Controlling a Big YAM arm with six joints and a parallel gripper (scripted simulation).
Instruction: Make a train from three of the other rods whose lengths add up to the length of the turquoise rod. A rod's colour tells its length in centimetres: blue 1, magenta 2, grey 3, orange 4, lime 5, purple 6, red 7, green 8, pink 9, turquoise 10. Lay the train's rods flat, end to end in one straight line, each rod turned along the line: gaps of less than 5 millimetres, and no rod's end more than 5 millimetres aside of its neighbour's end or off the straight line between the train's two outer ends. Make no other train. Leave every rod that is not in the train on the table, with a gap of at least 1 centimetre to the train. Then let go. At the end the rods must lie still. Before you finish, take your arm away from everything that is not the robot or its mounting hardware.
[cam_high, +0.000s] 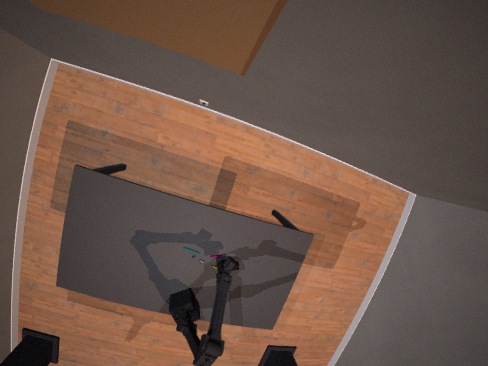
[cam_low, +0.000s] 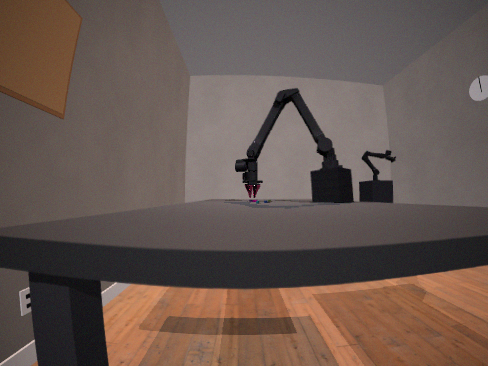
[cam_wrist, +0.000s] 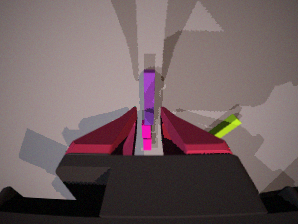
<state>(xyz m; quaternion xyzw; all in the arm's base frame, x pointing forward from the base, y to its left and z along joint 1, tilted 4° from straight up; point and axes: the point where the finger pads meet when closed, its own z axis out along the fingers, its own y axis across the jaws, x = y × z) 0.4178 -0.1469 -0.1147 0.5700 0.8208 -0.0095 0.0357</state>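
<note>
Now: hand 2 cm above the purple rod. The rest, counted from my hand: blue rod 5 cm behind, 18 cm to the left, 2 cm below; lime rod 10 cm behind, 1 cm to the left, 2 cm below; grey rod 7 cm behind, 12 cm to the left, 2 cm below.
</note>
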